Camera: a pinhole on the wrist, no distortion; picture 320 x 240 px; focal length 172.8 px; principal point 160.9 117.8 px. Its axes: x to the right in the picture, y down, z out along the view. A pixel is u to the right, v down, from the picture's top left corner.
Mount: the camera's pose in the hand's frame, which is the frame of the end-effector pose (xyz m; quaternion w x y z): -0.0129 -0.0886 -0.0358 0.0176 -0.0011 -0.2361 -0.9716
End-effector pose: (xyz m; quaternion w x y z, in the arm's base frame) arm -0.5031 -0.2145 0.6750 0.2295 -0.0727 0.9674 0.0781
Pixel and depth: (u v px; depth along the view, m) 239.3 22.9 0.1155
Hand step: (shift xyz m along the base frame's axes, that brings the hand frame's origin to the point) 0.0735 0.0327 -0.0005
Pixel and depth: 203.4 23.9 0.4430
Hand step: 0.1677 0.3771 -0.1206
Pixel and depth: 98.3 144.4 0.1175
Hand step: 0.0157 -0.0372 -0.0867
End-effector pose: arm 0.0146 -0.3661 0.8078 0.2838 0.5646 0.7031 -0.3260
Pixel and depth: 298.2 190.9 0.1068
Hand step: -0.0589 -0.1342 0.0351
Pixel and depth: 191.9 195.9 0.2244
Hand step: -0.0587 -0.2066 -0.0821
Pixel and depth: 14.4 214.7 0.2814
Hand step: -0.1270 -0.0954 -0.3412
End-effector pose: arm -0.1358 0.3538 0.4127 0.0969 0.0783 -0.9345 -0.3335
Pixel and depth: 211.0 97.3 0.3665
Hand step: 0.0465 0.2784 -0.1483
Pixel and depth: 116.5 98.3 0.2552
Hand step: -0.0944 0.1402 -0.0920
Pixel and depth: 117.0 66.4 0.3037
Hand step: -0.1130 0.2063 -0.0526
